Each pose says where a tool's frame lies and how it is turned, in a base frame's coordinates. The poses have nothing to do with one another.
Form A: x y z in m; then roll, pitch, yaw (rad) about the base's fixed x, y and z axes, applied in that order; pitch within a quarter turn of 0, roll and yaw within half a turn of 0.
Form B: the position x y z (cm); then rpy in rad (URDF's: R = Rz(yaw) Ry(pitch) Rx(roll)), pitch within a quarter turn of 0, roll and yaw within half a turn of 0. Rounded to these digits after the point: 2 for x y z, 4 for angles.
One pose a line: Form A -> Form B
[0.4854 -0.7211 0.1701 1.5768 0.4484 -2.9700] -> [48.54 -72.11 17.01 1.5768 0.4484 -2.9700]
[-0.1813 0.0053 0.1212 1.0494 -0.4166 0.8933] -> [-18.13 0.53 12.12 1.0494 -0.4166 0.8933]
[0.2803 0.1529 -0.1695 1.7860 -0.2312 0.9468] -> [28.03 15.29 -16.95 1.7860 -0.2312 0.9468]
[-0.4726 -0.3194 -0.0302 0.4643 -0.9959 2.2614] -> [-47.26 -31.94 -3.02 0.4643 -0.9959 2.2614]
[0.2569 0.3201 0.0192 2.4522 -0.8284 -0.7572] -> [25.69 32.01 1.92 2.4522 -0.8284 -0.7572]
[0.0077 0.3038 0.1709 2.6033 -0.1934 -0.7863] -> [0.77 30.38 17.09 2.6033 -0.1934 -0.7863]
